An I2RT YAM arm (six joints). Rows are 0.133 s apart.
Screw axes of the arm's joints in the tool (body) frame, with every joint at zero. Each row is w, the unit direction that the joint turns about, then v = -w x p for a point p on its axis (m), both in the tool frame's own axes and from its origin. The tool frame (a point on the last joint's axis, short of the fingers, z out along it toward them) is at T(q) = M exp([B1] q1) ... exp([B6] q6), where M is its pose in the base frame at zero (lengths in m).
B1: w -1 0 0 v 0.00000 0.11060 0.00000
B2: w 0 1 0 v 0.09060 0.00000 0.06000
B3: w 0 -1 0 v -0.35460 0.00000 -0.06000
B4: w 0 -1 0 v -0.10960 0.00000 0.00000
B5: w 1 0 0 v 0.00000 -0.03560 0.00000
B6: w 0 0 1 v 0.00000 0.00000 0.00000
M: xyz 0.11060 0.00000 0.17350 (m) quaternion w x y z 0.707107 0 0.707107 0
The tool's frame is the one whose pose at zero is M.
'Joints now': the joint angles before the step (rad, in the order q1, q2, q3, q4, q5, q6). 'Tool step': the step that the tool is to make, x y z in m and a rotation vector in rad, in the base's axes. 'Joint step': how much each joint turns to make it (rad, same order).
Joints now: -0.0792 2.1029 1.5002 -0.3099 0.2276 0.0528
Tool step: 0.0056 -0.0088 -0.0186 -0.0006 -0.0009 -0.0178
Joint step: -0.0180 0.0499 -0.0002 0.0512 0.0003 -0.0005
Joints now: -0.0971 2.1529 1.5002 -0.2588 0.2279 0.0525
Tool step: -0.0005 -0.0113 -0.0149 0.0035 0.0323 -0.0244
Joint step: -0.0244 0.0336 -0.0004 0.0015 0.0001 0.0000
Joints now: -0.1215 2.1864 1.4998 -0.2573 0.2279 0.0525
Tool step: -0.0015 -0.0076 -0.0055 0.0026 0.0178 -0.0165
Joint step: -0.0167 0.0116 0.0001 -0.0066 -0.0003 0.0000
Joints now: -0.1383 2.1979 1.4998 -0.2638 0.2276 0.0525
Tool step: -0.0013 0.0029 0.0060 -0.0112 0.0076 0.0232
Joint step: 0.0058 -0.0158 0.0003 -0.0172 0.0000 -0.0217
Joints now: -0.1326 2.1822 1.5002 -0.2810 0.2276 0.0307
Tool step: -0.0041 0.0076 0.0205 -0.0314 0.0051 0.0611
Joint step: 0.0153 -0.0524 0.0001 -0.0408 -0.0004 -0.0572
